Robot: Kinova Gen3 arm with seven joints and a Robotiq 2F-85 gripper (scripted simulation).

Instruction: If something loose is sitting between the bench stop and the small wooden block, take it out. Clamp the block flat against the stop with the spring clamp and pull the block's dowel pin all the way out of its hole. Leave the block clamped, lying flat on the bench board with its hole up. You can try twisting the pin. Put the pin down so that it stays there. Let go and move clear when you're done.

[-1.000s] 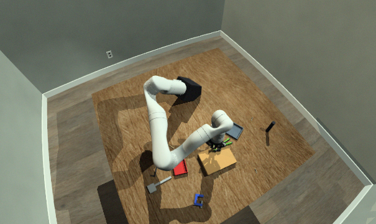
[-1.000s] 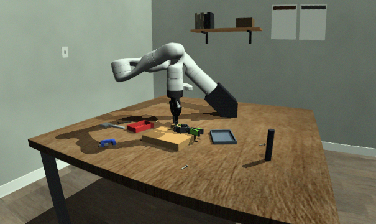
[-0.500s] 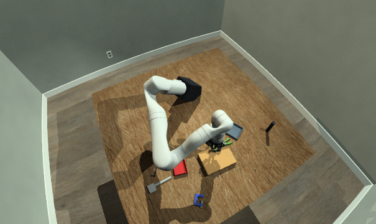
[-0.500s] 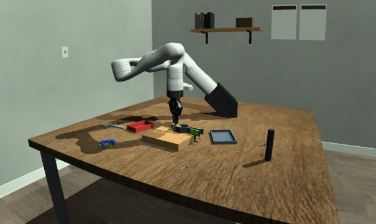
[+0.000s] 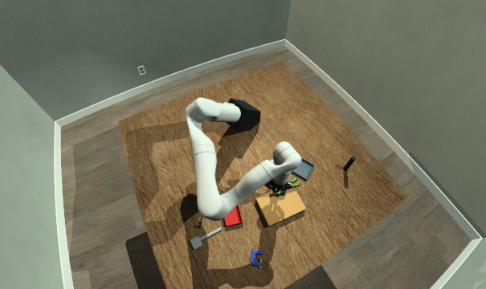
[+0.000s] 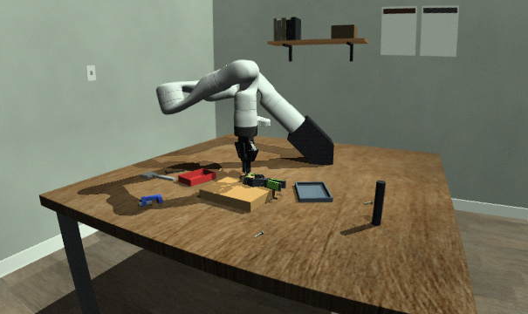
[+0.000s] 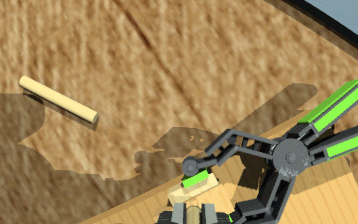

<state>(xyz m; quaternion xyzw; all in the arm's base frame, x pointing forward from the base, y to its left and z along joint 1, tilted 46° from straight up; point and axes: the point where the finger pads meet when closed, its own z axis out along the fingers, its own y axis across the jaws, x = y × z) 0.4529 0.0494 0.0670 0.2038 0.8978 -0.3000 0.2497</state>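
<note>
The dowel pin is 20 mm below my hand. From my hand the other things lie so: thin pale stick: 120 mm behind, 80 mm below, 50 mm to the right; then small wooden block: 40 mm below; then tan bench board: 60 mm below, 60 mm ahead.
</note>
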